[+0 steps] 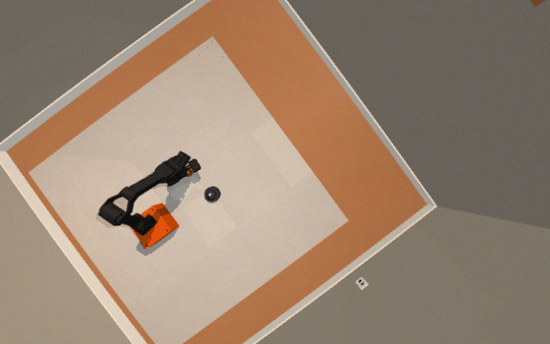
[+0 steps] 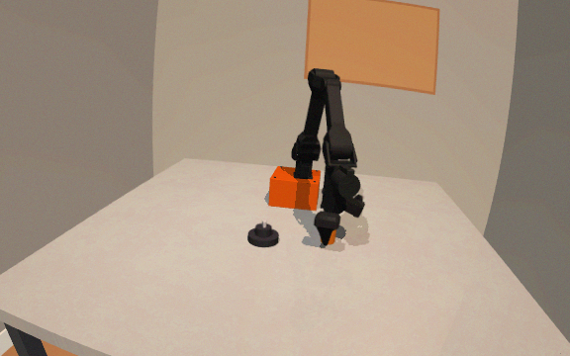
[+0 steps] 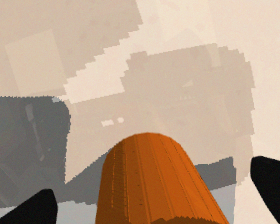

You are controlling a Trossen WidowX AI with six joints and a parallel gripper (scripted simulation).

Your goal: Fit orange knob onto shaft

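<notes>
Right now the round dark pedestal is 18 cm to the right of my gripper tip, 2 cm above it and 1 cm ahead of it. Round my gripper tip: orange knob (3 cm above).
</notes>
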